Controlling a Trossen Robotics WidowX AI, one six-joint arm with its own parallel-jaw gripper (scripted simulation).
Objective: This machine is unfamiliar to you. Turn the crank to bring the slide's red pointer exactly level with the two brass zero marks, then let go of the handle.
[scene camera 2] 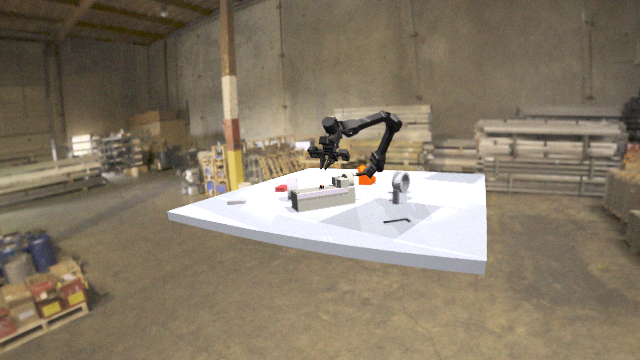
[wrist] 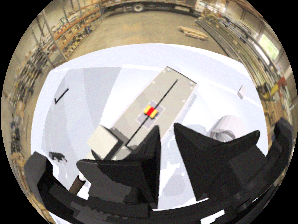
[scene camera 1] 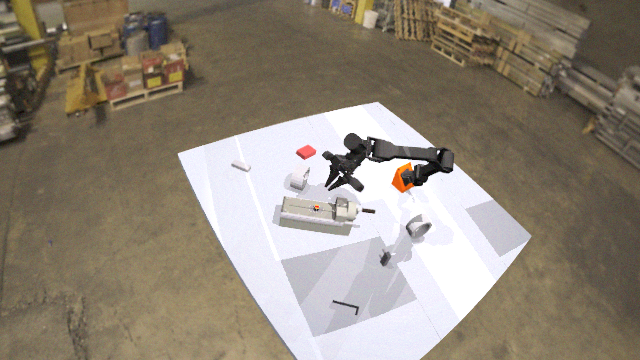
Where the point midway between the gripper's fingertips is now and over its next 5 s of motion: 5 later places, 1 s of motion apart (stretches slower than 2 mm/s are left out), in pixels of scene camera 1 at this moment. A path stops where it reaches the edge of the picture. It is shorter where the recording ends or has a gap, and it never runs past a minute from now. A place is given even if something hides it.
My gripper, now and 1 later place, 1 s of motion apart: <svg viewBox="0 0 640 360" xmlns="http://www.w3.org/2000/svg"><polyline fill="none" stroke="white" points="326,188 329,178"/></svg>
